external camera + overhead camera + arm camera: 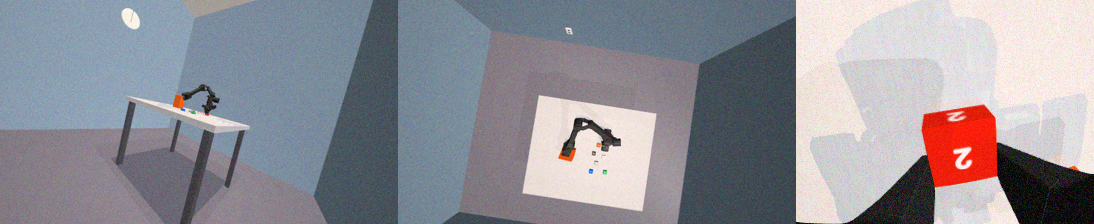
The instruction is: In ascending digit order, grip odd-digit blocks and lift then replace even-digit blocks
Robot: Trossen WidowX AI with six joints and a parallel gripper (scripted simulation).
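The red block lies 1 cm ahead of my gripper tip. The rest, counted from my gripper tip: white block: 2 cm ahead, 17 cm to the right; dark grey block: 7 cm behind, 16 cm to the right; orange block: 5 cm behind, 7 cm to the right.
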